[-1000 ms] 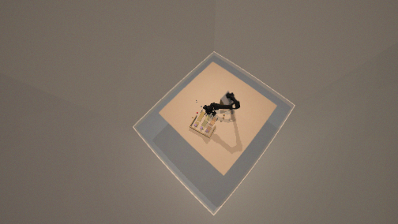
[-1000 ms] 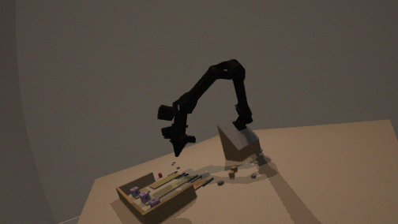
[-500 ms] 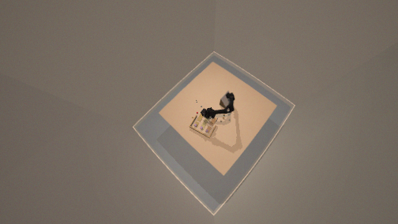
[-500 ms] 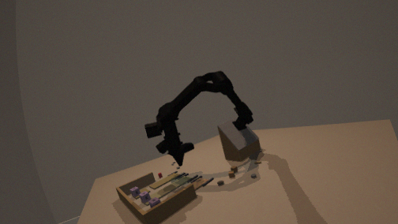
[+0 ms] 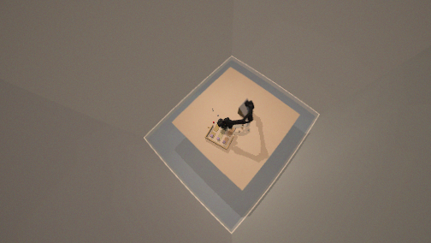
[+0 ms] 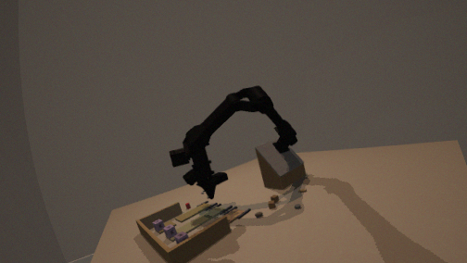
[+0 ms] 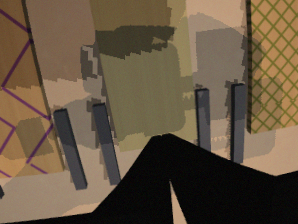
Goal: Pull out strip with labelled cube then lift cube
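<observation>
The pale olive strip is 9 cm ahead of my gripper tip, 5 cm below it and 2 cm to the left of it.
</observation>
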